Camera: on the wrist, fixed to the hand. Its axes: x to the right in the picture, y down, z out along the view.
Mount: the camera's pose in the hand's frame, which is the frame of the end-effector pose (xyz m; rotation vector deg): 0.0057 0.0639 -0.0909 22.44 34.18 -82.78
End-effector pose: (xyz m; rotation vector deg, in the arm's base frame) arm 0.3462 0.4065 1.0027 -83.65 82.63 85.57
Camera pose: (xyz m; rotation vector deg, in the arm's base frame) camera 0.3123 0.3049 1.0329 -113.88 27.25 -6.16
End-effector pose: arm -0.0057 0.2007 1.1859 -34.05 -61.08 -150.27
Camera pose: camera -0.0120 0.0910 1.1683 -52.71 75.19 102.33
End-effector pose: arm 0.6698 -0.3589 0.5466 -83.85 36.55 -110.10
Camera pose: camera 0.5934 -0.4065 0.4812 46.15 37.26 142.72
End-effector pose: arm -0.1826 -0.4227 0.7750 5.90 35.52 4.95
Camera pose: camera -0.2342 -0.3523 0.7060 -0.91 67.21 -83.17
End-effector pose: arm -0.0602 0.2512 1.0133 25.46 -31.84 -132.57
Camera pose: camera 0.0132 0.1812 0.9676 -84.66 15.20 115.80
